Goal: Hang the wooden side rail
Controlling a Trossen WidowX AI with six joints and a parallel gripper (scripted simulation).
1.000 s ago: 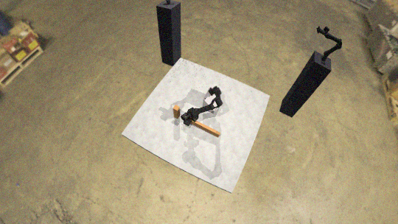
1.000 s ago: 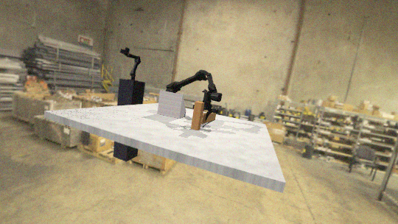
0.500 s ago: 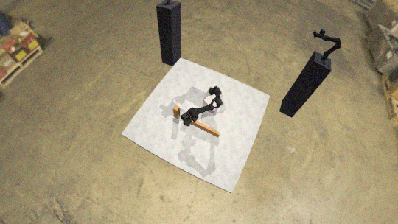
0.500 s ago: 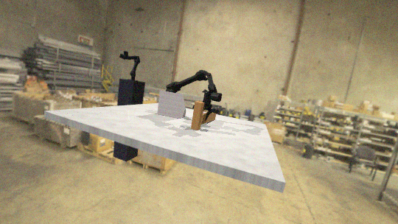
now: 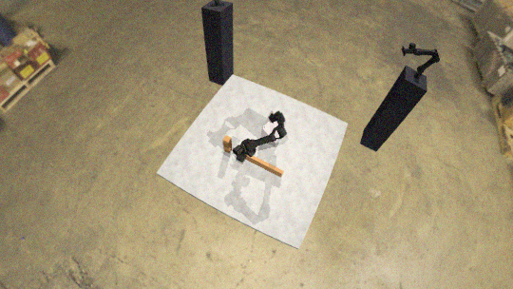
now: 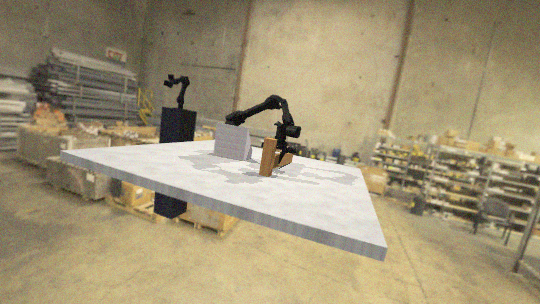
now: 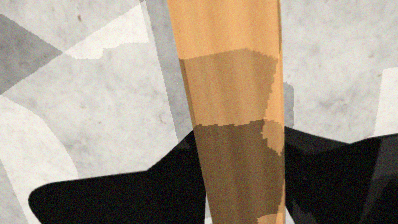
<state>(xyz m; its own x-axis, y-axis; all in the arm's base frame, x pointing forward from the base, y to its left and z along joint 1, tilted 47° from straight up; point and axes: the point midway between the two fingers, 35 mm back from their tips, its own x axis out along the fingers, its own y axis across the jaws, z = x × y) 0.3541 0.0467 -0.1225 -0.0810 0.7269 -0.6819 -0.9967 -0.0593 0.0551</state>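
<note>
The wooden headboard post is 160 mm to the right of my gripper tip and 40 mm above it.
</note>
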